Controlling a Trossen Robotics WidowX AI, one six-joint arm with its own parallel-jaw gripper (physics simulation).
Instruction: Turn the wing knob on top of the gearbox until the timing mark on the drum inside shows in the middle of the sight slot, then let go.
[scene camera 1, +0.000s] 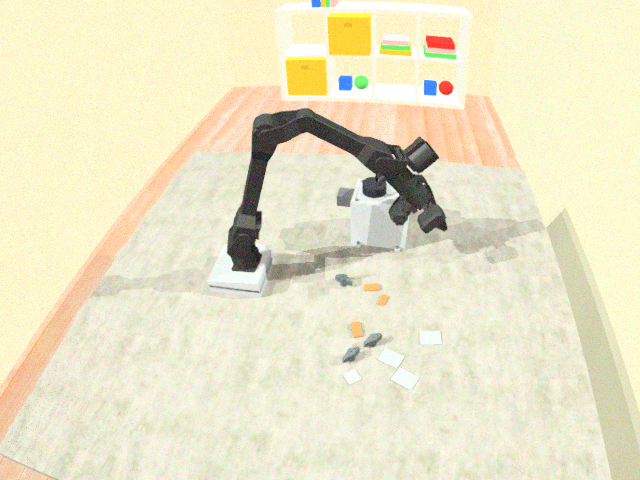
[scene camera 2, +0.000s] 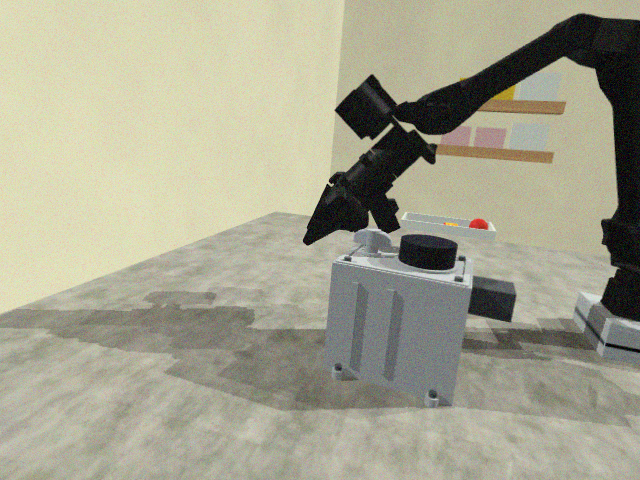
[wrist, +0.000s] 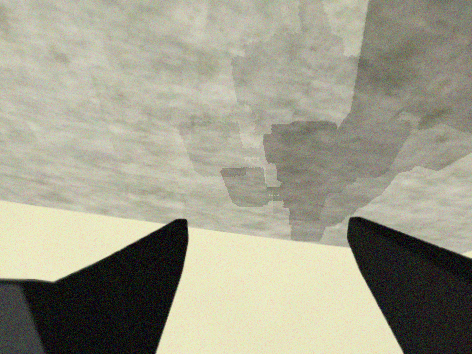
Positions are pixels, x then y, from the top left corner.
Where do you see my gripper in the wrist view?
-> At 267, 228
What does my gripper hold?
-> Nothing.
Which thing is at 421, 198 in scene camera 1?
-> My gripper.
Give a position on a gearbox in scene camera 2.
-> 398, 320
